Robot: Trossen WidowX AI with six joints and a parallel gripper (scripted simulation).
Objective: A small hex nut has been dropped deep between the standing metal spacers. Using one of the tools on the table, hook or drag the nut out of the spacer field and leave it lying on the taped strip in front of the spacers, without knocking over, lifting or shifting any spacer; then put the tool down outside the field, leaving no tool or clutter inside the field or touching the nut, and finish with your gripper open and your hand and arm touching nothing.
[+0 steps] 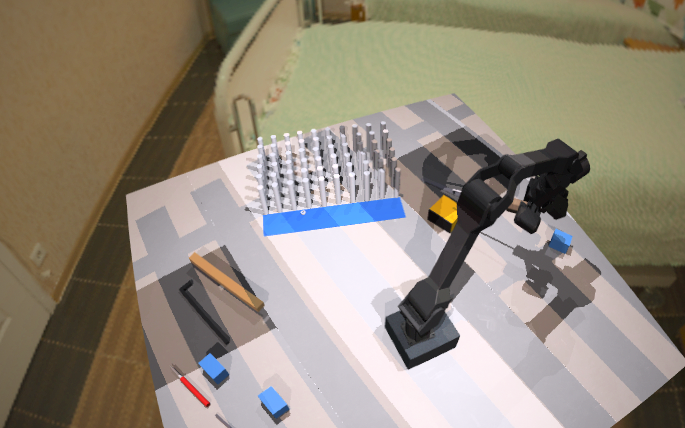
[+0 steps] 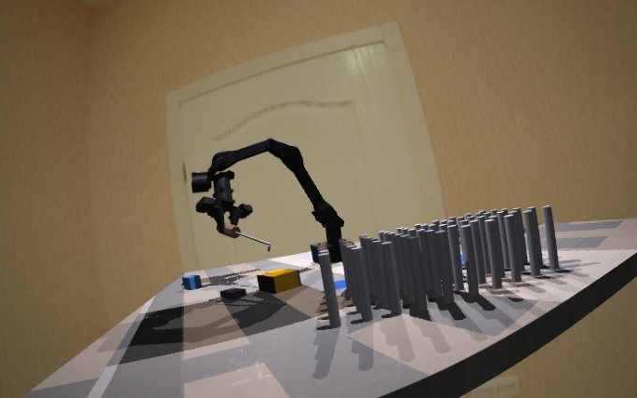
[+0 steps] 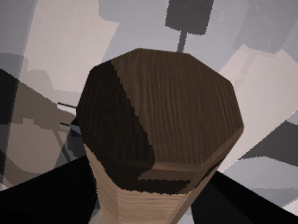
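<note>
Now: the brown-handled tool 80 mm ahead of my gripper tip, 60 mm to the left of it and 20 mm below it. The rest, counted from my gripper tip: blue taped strip: 280 mm ahead, 430 mm to the left, 160 mm below; hex nut: 320 mm ahead, 510 mm to the left, 160 mm below; red-handled tool: 110 mm behind, 940 mm to the left, 160 mm below.
</note>
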